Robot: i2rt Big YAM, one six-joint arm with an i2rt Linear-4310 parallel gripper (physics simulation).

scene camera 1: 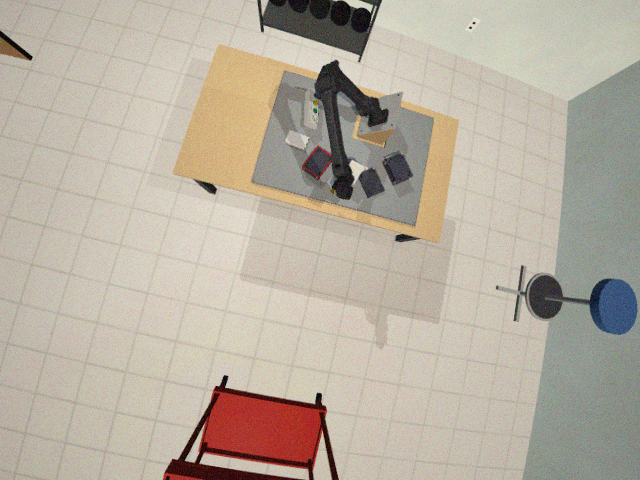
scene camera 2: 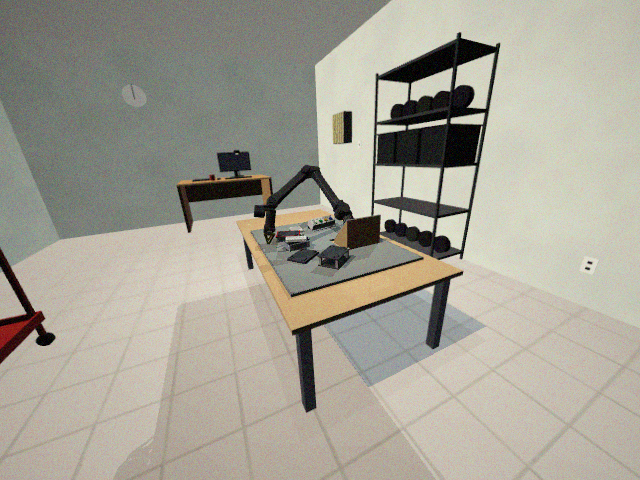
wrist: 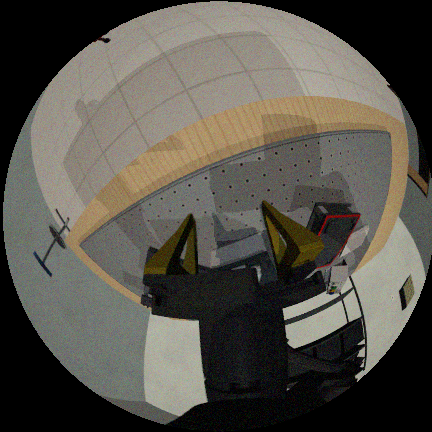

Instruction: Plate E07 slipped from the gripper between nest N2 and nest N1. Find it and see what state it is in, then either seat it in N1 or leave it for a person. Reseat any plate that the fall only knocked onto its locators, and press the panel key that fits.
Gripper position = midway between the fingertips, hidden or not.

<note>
My gripper (wrist: 227, 210) is open, holding nothing. I also see a red-rimmed dark tray (wrist: 334, 239).
</note>
